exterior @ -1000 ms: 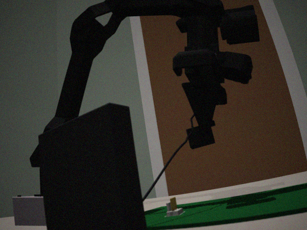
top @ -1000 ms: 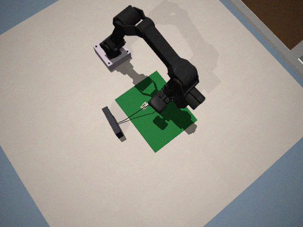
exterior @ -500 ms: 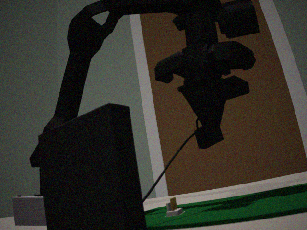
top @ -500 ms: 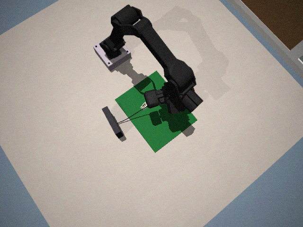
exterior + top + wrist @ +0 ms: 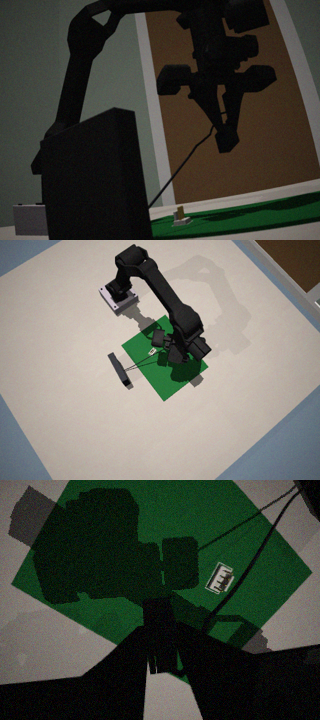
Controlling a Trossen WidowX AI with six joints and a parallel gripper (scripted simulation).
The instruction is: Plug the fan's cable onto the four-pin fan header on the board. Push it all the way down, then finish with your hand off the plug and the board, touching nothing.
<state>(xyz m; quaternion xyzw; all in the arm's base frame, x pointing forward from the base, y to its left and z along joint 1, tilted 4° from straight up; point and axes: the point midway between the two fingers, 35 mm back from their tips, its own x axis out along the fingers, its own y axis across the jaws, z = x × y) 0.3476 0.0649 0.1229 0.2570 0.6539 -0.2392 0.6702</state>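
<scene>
My gripper tip is 130 mm above the green board, 30 mm to the left of it and 20 mm past it. Round my gripper tip: fan (220 mm to the right, 60 mm below, 50 mm behind); white four-pin fan header (120 mm below, 70 mm to the right, 60 mm behind); black plug (10 mm to the left, 10 mm below, 10 mm behind).
</scene>
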